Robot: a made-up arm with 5 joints. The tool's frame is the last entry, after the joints.
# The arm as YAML. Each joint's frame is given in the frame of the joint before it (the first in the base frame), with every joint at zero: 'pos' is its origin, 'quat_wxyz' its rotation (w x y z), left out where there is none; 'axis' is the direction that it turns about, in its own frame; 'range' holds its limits. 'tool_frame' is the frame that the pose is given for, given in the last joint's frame.
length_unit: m
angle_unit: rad
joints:
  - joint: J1
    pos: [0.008, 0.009, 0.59]
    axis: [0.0, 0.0, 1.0]
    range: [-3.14, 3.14]
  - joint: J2
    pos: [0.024, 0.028, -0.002]
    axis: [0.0, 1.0, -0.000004]
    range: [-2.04, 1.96]
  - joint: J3
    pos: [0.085, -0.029, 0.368]
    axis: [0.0, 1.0, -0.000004]
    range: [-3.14, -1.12]
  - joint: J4
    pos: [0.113, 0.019, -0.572]
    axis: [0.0, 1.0, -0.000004]
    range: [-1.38, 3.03]
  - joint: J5
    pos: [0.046, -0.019, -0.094]
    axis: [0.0, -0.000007, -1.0]
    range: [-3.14, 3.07]
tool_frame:
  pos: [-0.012, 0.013, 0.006]
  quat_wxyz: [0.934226, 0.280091, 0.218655, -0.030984]
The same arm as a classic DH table. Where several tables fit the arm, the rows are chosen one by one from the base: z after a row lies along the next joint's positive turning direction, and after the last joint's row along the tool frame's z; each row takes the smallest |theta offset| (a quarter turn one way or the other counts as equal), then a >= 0, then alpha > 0; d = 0 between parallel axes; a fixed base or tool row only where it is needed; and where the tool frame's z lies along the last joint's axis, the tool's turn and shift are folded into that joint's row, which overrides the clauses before.
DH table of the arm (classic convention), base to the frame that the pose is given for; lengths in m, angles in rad. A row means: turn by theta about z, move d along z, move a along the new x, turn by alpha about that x. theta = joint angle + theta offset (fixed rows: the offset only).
base (fixed): theta offset 0.8442; d 0; a 0.012; alpha 0
J1: theta offset -0.8442; d 0.588; a 0.024; alpha -1.5708
J2: theta offset -1.3438; d 0; a 0.3777; alpha 0
J3: theta offset -0.422; d 0; a -0.5831; alpha 0
J4: theta offset -1.3758; d -0.001; a -0.046; alpha 1.5708
J5: theta offset -0.6297; d 0.0682; a 0.002; alpha 2.4151
tool (fixed): theta offset 2.4456; d -0.0265; a 0; alpha 0
Joint limits (rad, base to tool): -3.14..3.14 -2.04..1.96 -3.14..-1.12 -1.38..3.03 -3.14..3.07

